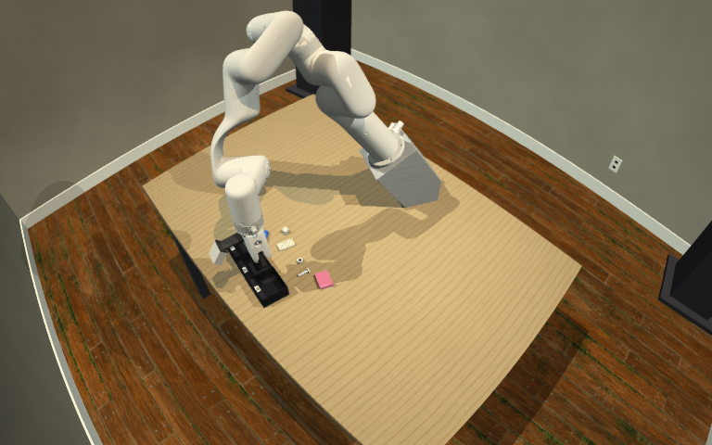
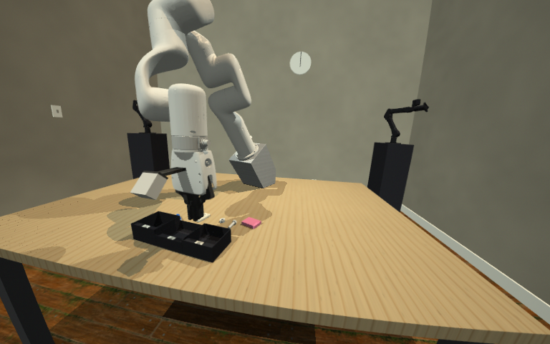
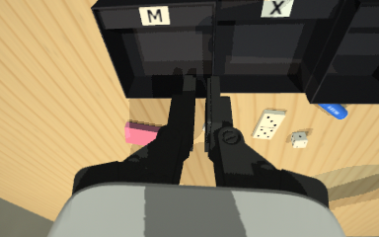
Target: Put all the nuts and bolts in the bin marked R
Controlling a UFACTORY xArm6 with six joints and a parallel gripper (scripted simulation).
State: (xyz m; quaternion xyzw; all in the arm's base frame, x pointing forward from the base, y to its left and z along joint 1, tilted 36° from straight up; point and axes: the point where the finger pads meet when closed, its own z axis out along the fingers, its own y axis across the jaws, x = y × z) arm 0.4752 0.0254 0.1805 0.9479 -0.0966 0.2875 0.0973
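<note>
The white bolt lies 110 mm behind my hand, 90 mm below it and 60 mm to the left of it. Round my hand: white domino: 140 mm behind, 90 mm below, 50 mm to the right; then grey hex nut: 120 mm behind, 90 mm below, 20 mm to the left; then black bin marked R: 70 mm below, 50 mm to the right, 10 mm behind.
</note>
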